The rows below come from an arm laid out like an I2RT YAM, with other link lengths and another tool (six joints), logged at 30 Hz.
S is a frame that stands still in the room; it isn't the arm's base.
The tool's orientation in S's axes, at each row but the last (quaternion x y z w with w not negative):
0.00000, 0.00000, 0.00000, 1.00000
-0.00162, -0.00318, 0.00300, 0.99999
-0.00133, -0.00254, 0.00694, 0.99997
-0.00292, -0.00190, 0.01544, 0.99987
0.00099, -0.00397, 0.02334, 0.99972
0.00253, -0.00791, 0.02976, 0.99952
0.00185, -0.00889, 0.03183, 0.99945
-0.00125, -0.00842, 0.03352, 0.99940
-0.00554, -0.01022, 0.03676, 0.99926
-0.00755, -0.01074, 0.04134, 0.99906
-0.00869, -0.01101, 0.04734, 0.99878
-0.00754, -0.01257, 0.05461, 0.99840
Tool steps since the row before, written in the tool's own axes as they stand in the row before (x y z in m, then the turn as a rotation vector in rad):
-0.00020, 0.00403, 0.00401, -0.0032, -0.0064, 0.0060
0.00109, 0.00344, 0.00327, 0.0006, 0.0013, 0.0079
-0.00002, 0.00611, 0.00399, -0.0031, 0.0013, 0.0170
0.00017, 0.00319, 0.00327, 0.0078, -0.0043, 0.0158
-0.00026, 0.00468, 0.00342, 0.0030, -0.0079, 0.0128
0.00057, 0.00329, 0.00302, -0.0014, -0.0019, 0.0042
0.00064, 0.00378, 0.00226, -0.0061, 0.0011, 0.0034
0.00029, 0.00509, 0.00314, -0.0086, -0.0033, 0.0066
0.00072, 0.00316, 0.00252, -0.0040, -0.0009, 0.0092
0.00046, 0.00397, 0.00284, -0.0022, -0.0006, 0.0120
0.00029, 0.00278, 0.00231, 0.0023, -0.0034, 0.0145
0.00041, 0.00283, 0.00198, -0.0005, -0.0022, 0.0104
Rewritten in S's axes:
-0.00020, 0.00403, 0.00401, -0.0032, -0.0064, 0.0060
0.00105, 0.00346, 0.00327, 0.0005, 0.0013, 0.0079
-0.00013, 0.00612, 0.00397, -0.0032, 0.0013, 0.0170
0.00006, 0.00321, 0.00325, 0.0079, -0.0040, 0.0159
-0.00051, 0.00466, 0.00343, 0.0033, -0.0078, 0.0128
0.00033, 0.00330, 0.00304, -0.0014, -0.0020, 0.0042
0.00036, 0.00380, 0.00228, -0.0062, 0.0007, 0.0033
-0.00010, 0.00510, 0.00313, -0.0085, -0.0039, 0.0065
0.00043, 0.00323, 0.00250, -0.0041, -0.0011, 0.0091
0.00007, 0.00403, 0.00279, -0.0024, -0.0006, 0.0120
-0.00003, 0.00283, 0.00226, 0.0023, -0.0029, 0.0146
0.00005, 0.00288, 0.00194, -0.0005, -0.0021, 0.0104

